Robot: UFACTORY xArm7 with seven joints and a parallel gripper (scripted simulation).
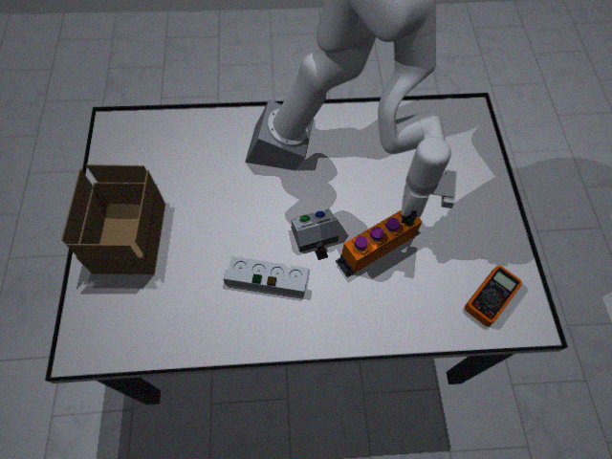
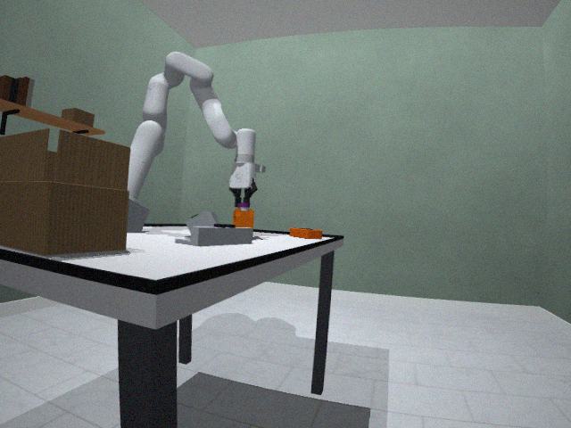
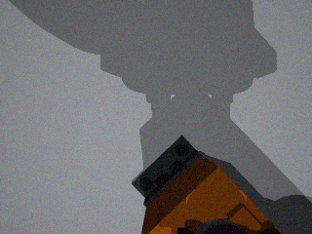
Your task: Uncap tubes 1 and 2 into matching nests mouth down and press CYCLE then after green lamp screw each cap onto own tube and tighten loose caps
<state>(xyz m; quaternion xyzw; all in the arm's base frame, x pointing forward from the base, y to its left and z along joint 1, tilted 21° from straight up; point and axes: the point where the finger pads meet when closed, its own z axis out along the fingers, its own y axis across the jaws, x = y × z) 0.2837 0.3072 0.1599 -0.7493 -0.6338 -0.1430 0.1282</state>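
Right now the tube 1 is 1 cm below my hand. Also, from my hand: blue key: 24 cm to the right, 6 cm below, 2 cm behind; then purple cap: 4 cm to the right, 3 cm ahead, 2 cm below; then grey key housing: 26 cm to the right, 8 cm below, 1 cm ahead.
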